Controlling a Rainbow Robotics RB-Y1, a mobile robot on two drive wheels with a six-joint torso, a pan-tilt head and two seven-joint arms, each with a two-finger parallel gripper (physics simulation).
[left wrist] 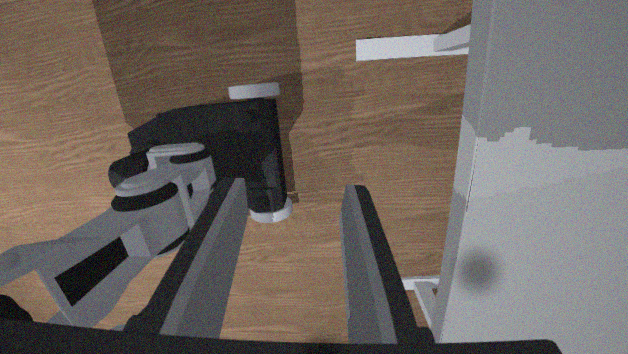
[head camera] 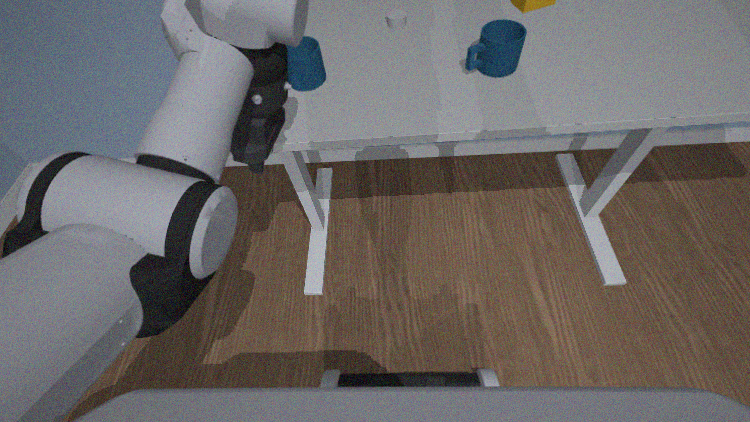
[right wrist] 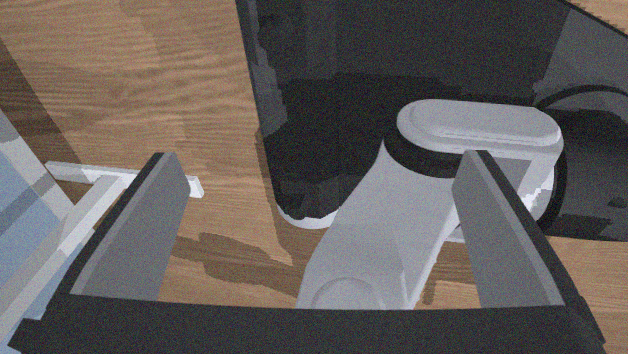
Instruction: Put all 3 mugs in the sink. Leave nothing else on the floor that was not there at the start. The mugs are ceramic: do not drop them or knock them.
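Frame: origin at the robot's base, x ahead, y left, z up, level; millimetres.
Where they show: left gripper, fingertip midpoint: [left wrist: 294, 199] [head camera: 261, 161]; right gripper, fingertip midpoint: [right wrist: 317, 170].
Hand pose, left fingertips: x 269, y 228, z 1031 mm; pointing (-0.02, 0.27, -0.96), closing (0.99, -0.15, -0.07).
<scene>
Each offset is from my left fingertips to the top centre of the thing. "spot": to the spot under its first point. Level surfaces: height alone.
A blue mug @(dx +324, dy -6, dz +0 mm) [head camera: 307, 65] stands on the white table at the upper left of the head camera view; my left gripper and arm hide its left part and handle. A second blue mug @(dx +319, dy -443, dz +0 mm) [head camera: 500, 49] stands upright farther right, handle to the left. A third mug and the sink do not show. My left gripper [head camera: 256, 163] [left wrist: 294, 199] points down beside the table's front left edge, below the first mug in the picture. Its fingers are partly apart with nothing between them. My right gripper [right wrist: 317, 170] is wide open and empty, over the base and floor in its wrist view.
A small white cylinder @(dx +532, dy -239, dz -56 mm) [head camera: 395, 19] and a yellow block @(spot: dx +539, dy -582, dz -64 mm) [head camera: 532, 4] are on the table @(dz -80 mm) [head camera: 393, 107] [left wrist: 550, 225]. White table feet [head camera: 314, 262] [head camera: 604, 251] rest on the wooden floor @(dz -1030 mm) [head camera: 451, 236]. In the left wrist view, the table edge runs close right of the fingers.
</scene>
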